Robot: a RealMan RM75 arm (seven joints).
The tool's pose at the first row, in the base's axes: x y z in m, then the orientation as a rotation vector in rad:
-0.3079, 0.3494, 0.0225, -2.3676, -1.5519, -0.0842
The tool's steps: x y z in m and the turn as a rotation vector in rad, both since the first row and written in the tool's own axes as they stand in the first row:
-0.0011, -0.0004, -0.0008, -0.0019, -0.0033, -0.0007
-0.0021, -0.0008, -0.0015, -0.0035, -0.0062, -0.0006
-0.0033, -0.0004, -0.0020, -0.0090, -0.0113, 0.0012
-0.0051, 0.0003, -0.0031, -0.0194, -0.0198, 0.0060
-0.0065, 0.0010, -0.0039, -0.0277, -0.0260, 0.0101
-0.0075, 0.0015, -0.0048, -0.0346, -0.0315, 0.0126
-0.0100, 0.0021, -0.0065, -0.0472, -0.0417, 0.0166
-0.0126, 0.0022, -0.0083, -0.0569, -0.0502, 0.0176
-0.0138, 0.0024, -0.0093, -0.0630, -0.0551, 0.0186
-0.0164, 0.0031, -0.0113, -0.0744, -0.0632, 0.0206
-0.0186, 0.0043, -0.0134, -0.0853, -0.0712, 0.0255
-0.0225, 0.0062, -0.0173, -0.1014, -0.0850, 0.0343
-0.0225, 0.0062, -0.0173, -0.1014, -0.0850, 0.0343
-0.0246, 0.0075, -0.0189, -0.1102, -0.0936, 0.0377
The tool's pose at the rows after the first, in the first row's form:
-0.3086, 0.3483, 0.0231, -2.3698, -1.5548, -0.0820
-0.3093, 0.3474, 0.0237, -2.3723, -1.5565, -0.0798
-0.3094, 0.3461, 0.0238, -2.3799, -1.5584, -0.0778
-0.3094, 0.3439, 0.0243, -2.3949, -1.5598, -0.0750
-0.3092, 0.3422, 0.0246, -2.4069, -1.5602, -0.0734
-0.3091, 0.3408, 0.0251, -2.4162, -1.5618, -0.0719
-0.3094, 0.3379, 0.0261, -2.4330, -1.5654, -0.0689
-0.3101, 0.3351, 0.0272, -2.4447, -1.5711, -0.0663
-0.3103, 0.3336, 0.0278, -2.4521, -1.5739, -0.0652
-0.3105, 0.3305, 0.0290, -2.4656, -1.5786, -0.0642
-0.3101, 0.3275, 0.0303, -2.4810, -1.5795, -0.0622
-0.3095, 0.3223, 0.0327, -2.5056, -1.5796, -0.0566
-0.3095, 0.3223, 0.0327, -2.5056, -1.5796, -0.0566
-0.3090, 0.3195, 0.0335, -2.5185, -1.5818, -0.0525

